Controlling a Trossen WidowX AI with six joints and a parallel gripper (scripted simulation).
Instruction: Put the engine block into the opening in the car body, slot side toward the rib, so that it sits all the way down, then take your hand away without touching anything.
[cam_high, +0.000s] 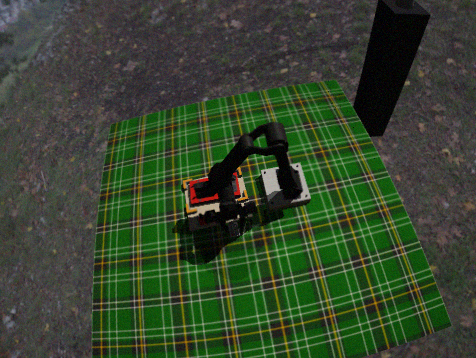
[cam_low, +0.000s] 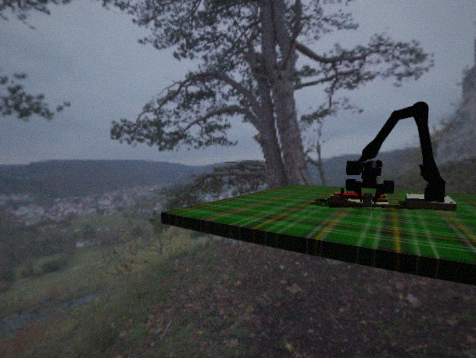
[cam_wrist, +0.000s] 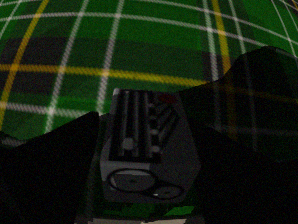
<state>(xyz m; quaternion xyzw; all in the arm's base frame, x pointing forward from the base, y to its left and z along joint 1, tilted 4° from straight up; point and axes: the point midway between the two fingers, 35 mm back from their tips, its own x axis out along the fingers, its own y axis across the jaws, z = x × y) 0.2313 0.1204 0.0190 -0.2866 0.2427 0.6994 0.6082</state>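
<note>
The engine block lies 2 cm to the right of my gripper tip.
</note>
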